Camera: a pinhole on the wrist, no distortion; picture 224 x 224 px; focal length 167.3 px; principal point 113.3 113.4 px. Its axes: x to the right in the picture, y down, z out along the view. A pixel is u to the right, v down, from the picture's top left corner.
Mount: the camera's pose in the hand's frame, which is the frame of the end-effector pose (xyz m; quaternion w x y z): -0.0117 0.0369 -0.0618 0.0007 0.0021 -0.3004 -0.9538
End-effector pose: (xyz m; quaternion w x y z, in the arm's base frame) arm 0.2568 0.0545 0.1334 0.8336 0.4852 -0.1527 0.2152
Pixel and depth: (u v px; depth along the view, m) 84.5 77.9 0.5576
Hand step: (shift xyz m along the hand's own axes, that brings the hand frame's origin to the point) 0.0818 0.4536 0.3277
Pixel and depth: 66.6 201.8 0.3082
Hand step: 0.0730 0.0803 0.2844
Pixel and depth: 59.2 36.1 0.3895
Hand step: 0.1125 0.4079 0.1547
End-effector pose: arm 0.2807 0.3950 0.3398 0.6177 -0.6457 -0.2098 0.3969
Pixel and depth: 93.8 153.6 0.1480
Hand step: 0.0049 0.0926 0.0799
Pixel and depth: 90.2 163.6 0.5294
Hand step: 0.0591 0.2103 0.4633
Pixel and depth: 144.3 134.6 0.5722
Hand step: -0.1203 0.3051 0.4483
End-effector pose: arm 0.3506 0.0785 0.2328 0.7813 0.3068 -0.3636 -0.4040
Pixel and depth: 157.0 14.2 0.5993
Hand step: -0.1709 0.6711 0.2251
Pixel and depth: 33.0 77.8 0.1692
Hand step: 0.0688 0.1636 0.0565
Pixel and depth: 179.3 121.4 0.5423
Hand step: -0.2280 0.3259 0.3967
